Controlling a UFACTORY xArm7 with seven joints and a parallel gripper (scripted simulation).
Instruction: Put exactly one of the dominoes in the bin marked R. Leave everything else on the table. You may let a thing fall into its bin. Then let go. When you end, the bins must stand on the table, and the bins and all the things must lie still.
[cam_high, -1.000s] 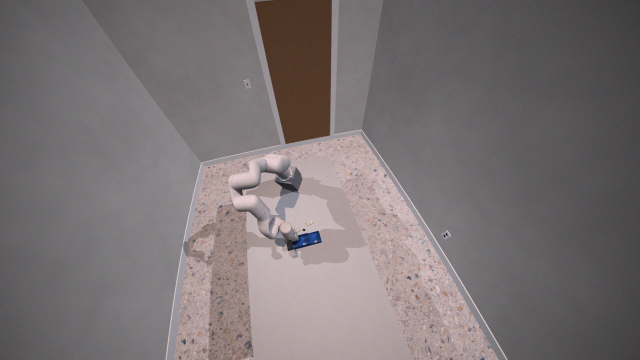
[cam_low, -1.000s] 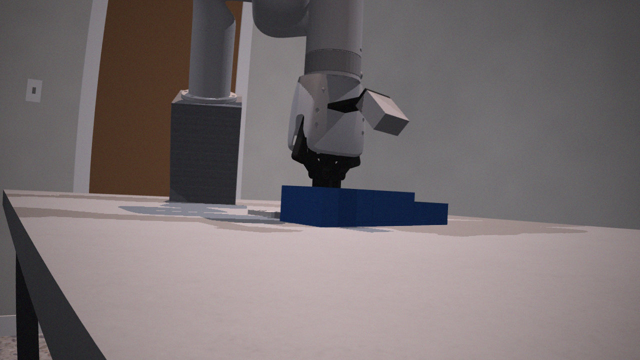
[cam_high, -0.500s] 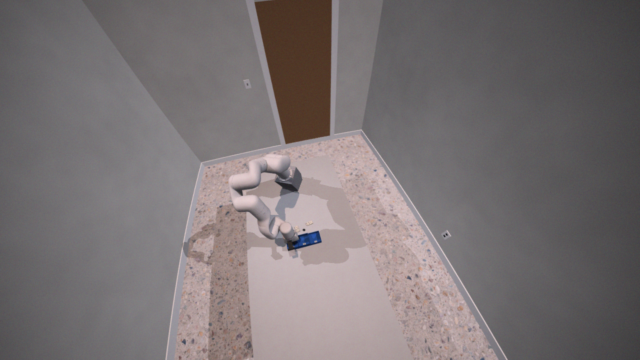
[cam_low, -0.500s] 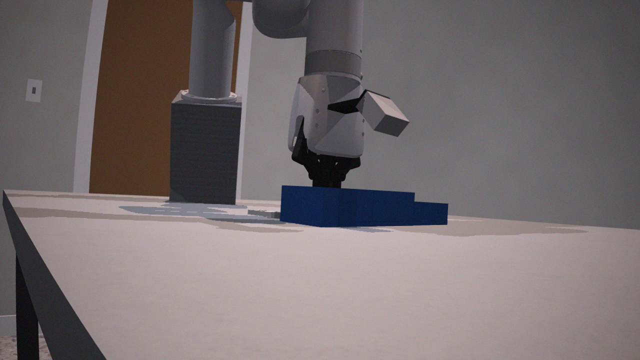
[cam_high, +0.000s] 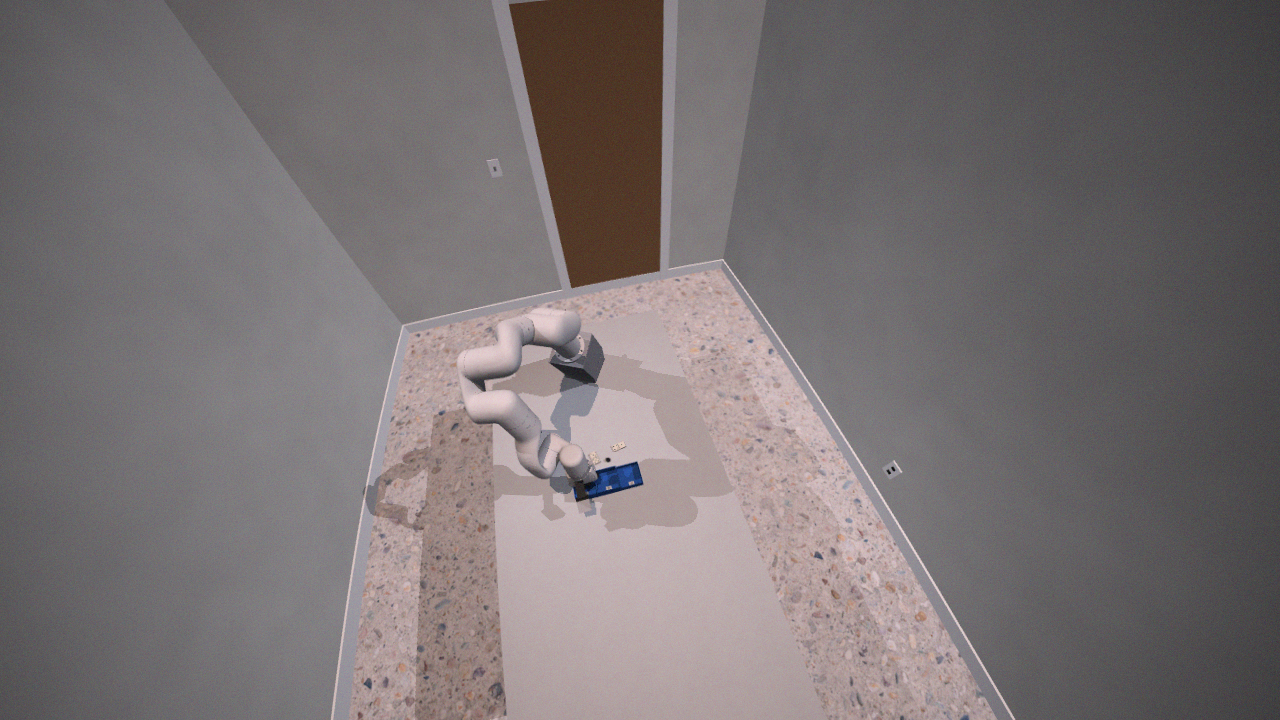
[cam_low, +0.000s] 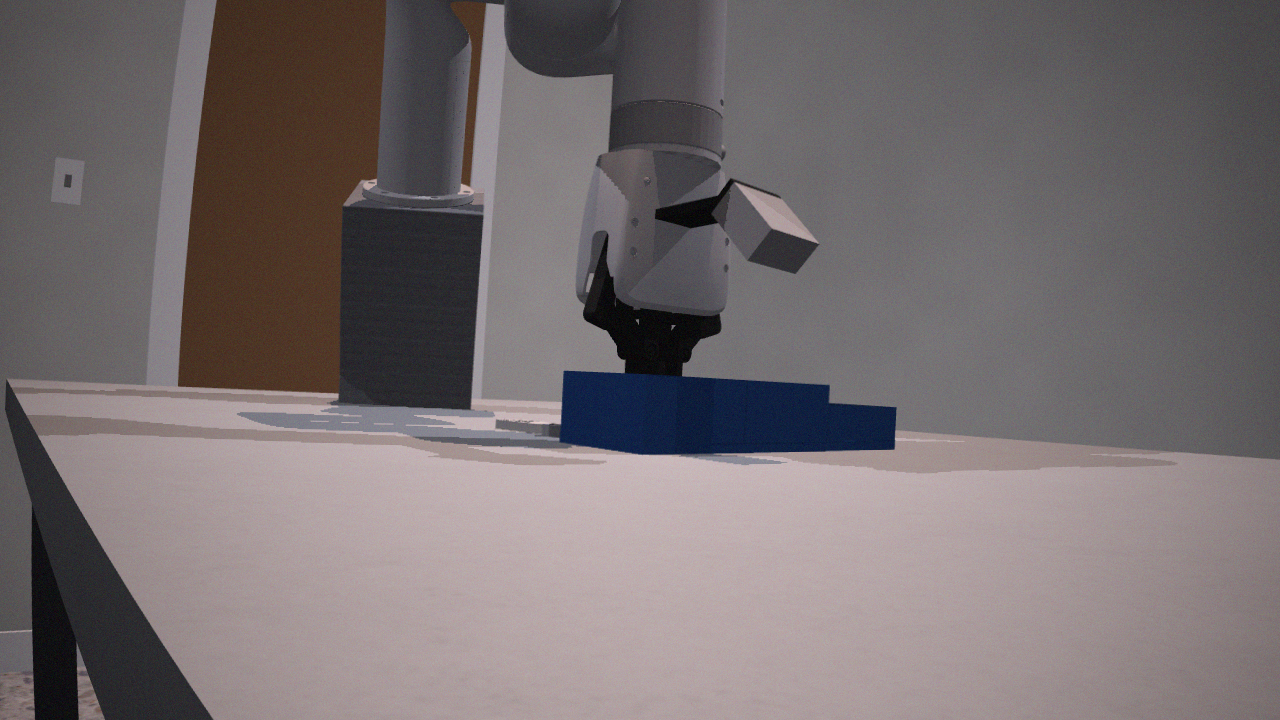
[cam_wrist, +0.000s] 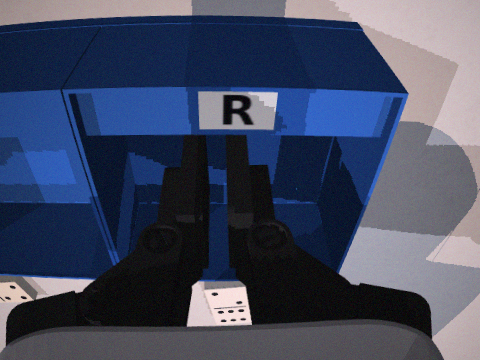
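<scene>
My gripper is now 8 cm to the right of the blue bin and 1 cm above it. Also, from my hand: white domino 14 cm behind, 14 cm to the left, 3 cm below; grey hex nut 8 cm behind, 2 cm to the right, 3 cm below.
</scene>
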